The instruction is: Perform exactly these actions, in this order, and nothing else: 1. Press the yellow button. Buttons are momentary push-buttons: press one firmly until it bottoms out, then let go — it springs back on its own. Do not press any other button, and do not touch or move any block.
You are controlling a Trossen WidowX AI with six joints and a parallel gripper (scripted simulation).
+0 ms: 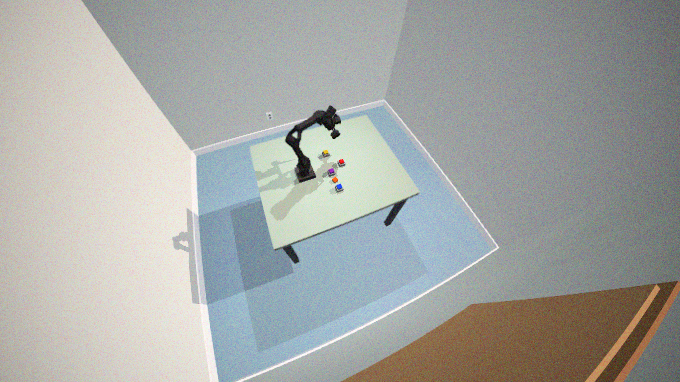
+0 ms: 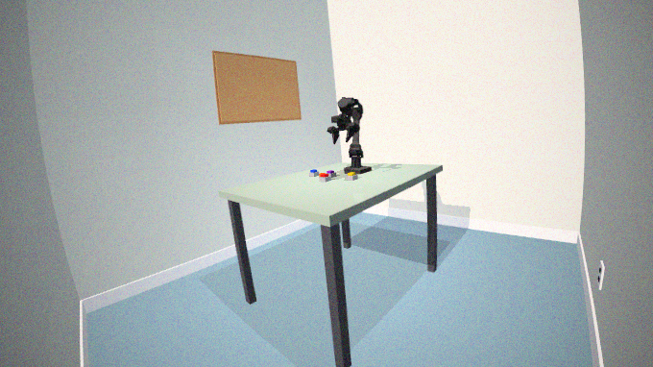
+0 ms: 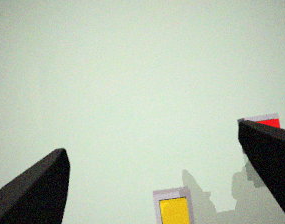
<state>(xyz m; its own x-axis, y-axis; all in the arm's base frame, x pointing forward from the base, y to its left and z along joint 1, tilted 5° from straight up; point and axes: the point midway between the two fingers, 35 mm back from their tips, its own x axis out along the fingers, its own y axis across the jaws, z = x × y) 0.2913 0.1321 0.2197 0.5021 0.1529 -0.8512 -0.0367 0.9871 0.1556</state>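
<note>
Now: the yellow button 9 cm behind my gripper tip, 2 cm to the right of it and 18 cm below it. The rest, counted from my gripper tip: red button (1 cm behind, 15 cm to the right, 18 cm below); purple button (11 cm behind, 20 cm to the right, 18 cm below); orange block (11 cm behind, 27 cm to the right, 20 cm below).
</note>
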